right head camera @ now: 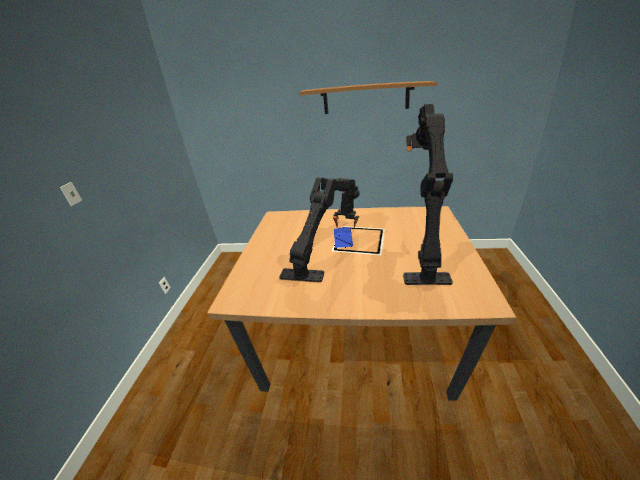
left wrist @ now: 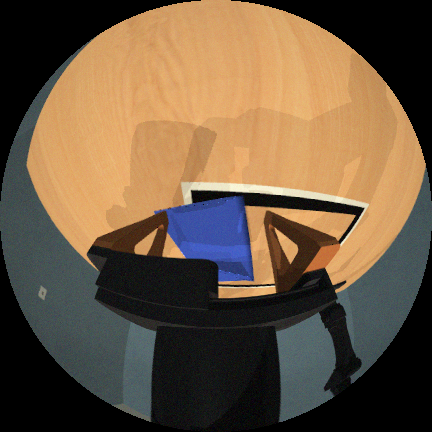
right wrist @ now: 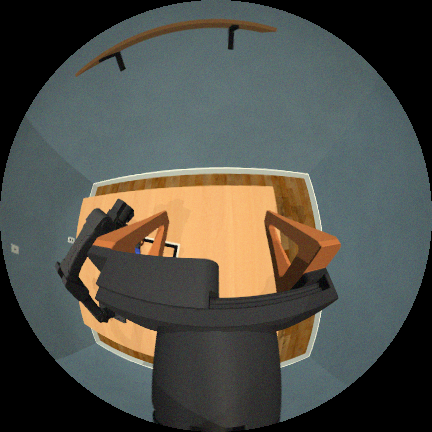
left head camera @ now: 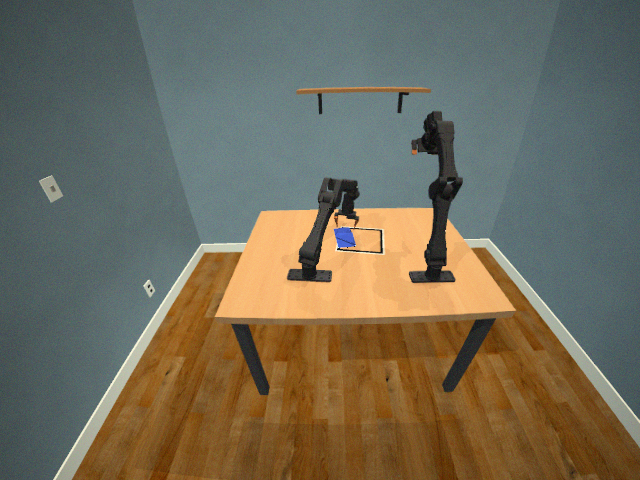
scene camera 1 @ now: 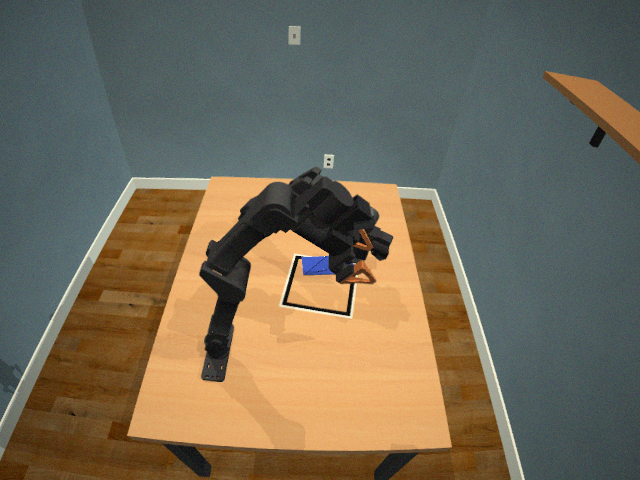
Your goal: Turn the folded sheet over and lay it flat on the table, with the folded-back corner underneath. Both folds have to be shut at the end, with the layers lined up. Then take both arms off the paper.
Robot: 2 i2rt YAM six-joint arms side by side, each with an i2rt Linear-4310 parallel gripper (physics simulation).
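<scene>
The folded blue sheet (left head camera: 343, 235) (right head camera: 342, 235) (scene camera 1: 312, 264) (left wrist: 212, 227) lies on the table over the left part of a black-and-white square outline (left head camera: 382, 241) (scene camera 1: 290, 281) (left wrist: 280, 199) as seen in the head views. A diagonal line crosses its near part, where the folded-back corner shows on top. My left gripper (left head camera: 346, 225) (right head camera: 345, 226) (left wrist: 215, 215) is open and points down just behind the sheet in the head views, holding nothing. My right gripper (left head camera: 414, 150) (right head camera: 408, 146) (right wrist: 216, 215) is open and empty, high above the table. Part of the sheet is hidden in scene camera 1.
The wooden table (left head camera: 361, 299) (scene camera 1: 330, 382) carries both arm bases (left head camera: 309, 275) (left head camera: 432, 276). The raised right arm stands in front of much of the scene camera 1 view. A wall shelf (left head camera: 363, 90) (right head camera: 368, 87) hangs behind the table.
</scene>
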